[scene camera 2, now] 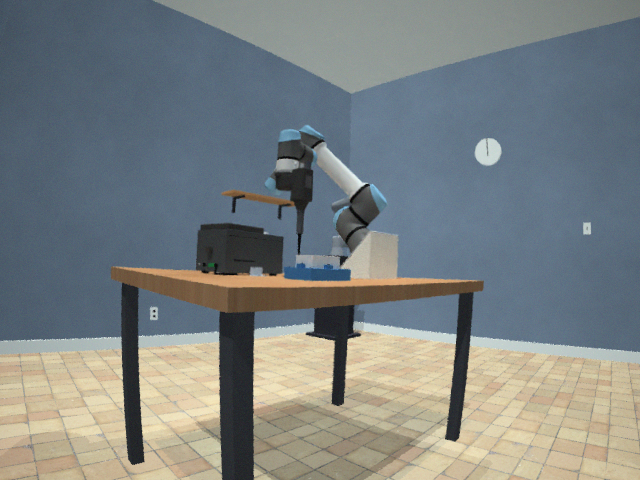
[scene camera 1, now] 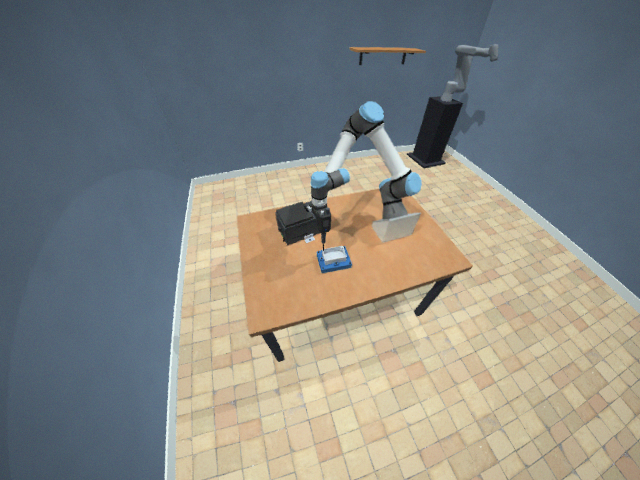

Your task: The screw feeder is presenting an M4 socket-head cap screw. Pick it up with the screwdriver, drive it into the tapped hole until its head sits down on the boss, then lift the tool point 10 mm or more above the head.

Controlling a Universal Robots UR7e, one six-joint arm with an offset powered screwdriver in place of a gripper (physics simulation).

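My screwdriver (scene camera 1: 323, 249) (scene camera 2: 298, 252) points straight down, its thin bit at the left rear corner of the white open-topped housing (scene camera 1: 334, 260) (scene camera 2: 320, 261). The housing sits in a blue fixture (scene camera 1: 336, 268) (scene camera 2: 316, 275) on the table. In the scene camera 2 view the bit's end is at about the housing's top edge; whether it touches anything cannot be told. The dark screw feeder (scene camera 1: 297, 214) (scene camera 2: 227, 250) stands left of the screwdriver. The M4 screw, the tapped hole and the boss are too small to make out, so whether the bit carries a screw does not show.
A small pale piece (scene camera 1: 309, 238) (scene camera 2: 255, 271) lies beside the feeder. A light upright panel (scene camera 1: 397, 227) (scene camera 2: 381, 255) stands by the arm's base on the wooden table (scene camera 1: 289, 299) (scene camera 2: 289, 299). A wall shelf (scene camera 1: 387, 50) (scene camera 2: 255, 197) hangs behind. A second grey arm (scene camera 1: 462, 69) stands on a black pedestal (scene camera 1: 436, 129).
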